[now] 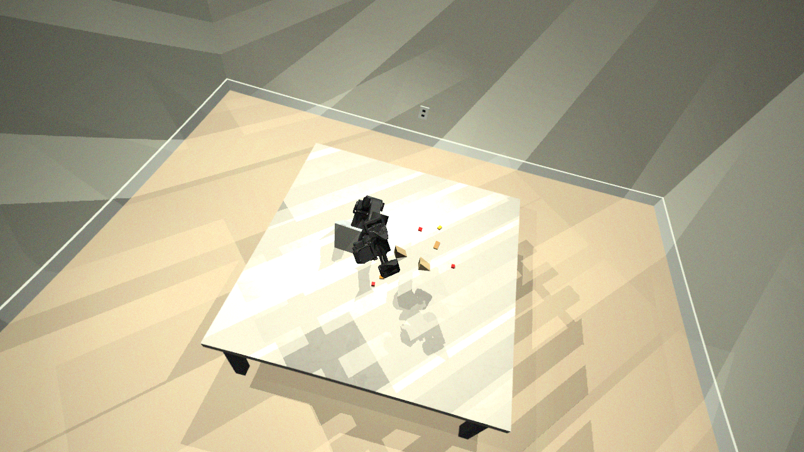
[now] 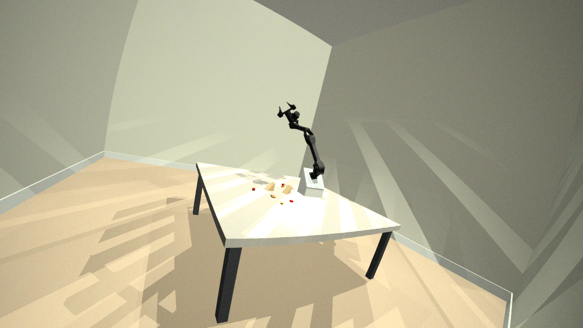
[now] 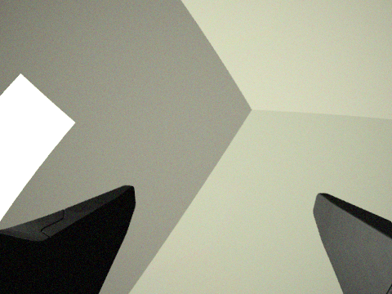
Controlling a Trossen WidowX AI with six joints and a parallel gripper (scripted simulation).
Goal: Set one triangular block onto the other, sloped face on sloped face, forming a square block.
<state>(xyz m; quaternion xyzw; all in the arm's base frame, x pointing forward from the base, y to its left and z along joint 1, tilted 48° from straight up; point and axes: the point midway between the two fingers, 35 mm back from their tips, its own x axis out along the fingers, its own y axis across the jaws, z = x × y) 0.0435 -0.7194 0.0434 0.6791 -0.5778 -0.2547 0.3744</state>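
My gripper tip is now 71 cm above the triangular block, 43 cm to the right of it and 19 cm short of it.
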